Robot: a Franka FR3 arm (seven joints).
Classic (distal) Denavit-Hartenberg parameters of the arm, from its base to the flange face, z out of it. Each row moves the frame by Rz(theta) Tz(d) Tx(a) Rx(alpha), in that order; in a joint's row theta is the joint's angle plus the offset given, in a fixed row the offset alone. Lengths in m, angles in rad.
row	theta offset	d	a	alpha
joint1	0	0.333	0	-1.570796
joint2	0	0	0	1.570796
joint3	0	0.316	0.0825	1.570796
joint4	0	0	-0.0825	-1.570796
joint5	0	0.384	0	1.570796
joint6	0	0	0.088	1.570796
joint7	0	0.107	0	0
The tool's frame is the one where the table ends.
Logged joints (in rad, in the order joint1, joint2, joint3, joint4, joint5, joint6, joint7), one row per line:
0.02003, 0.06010, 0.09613, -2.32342, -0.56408, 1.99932, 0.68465
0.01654, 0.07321, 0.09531, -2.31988, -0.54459, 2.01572, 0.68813
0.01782, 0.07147, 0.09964, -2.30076, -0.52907, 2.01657, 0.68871
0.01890, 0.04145, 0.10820, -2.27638, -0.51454, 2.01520, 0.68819
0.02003, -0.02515, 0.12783, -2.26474, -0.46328, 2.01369, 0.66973
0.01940, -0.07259, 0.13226, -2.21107, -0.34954, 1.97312, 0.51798
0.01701, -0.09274, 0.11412, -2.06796, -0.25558, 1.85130, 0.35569
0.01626, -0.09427, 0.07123, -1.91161, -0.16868, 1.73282, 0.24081
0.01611, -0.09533, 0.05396, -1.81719, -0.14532, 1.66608, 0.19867
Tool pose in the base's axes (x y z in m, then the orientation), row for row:
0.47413, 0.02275, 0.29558, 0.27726, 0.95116, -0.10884, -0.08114
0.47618, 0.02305, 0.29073, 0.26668, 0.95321, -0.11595, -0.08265
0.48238, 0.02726, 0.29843, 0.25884, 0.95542, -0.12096, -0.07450
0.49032, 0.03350, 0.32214, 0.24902, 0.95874, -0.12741, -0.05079
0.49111, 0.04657, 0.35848, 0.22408, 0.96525, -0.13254, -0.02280
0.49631, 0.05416, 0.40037, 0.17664, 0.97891, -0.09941, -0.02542
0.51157, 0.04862, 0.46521, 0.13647, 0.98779, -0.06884, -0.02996
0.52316, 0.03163, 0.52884, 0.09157, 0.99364, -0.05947, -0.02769
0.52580, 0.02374, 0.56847, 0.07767, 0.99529, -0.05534, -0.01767
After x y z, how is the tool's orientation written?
As a quaternion, w x y z.
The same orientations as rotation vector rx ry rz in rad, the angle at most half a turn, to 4 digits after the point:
2.5538, -0.2922, -0.2179
2.5731, -0.3130, -0.2231
2.5895, -0.3278, -0.2019
2.6117, -0.3471, -0.1384
2.6639, -0.3658, -0.0629
2.7713, -0.2814, -0.0720
2.8595, -0.1993, -0.0867
2.9518, -0.1767, -0.0823
2.9810, -0.1658, -0.0529

